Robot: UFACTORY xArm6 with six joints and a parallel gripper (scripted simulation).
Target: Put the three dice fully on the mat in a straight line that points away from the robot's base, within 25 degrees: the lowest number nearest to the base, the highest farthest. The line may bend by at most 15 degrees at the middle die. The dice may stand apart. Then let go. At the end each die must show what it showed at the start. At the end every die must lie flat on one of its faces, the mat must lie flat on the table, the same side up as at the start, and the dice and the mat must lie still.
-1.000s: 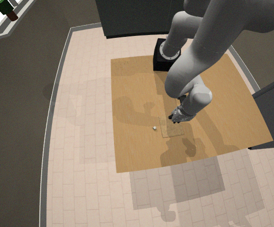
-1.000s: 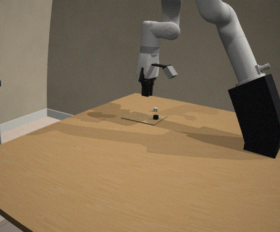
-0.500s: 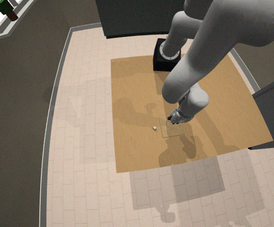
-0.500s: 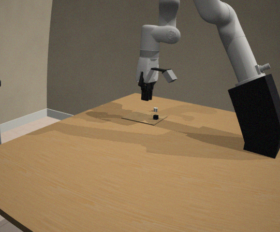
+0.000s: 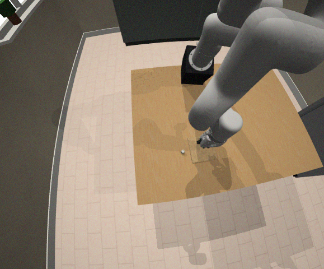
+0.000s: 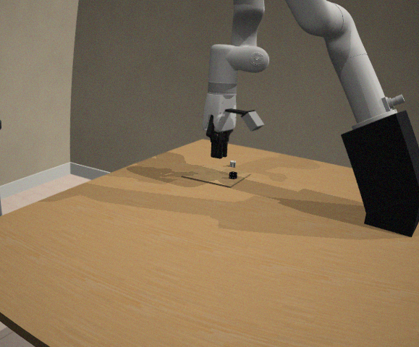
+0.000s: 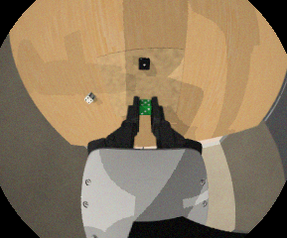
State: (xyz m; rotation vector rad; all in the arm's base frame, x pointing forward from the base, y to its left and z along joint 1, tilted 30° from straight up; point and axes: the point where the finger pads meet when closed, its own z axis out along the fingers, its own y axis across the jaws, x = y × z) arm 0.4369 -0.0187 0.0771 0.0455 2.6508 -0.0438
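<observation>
Right now the thin tan mat is 70 mm below my hand. From my hand the other things lie so: white die 110 mm to the right, 60 mm below, 10 mm ahead; then black die 60 mm below, 50 mm behind; then green die 10 mm below.
</observation>
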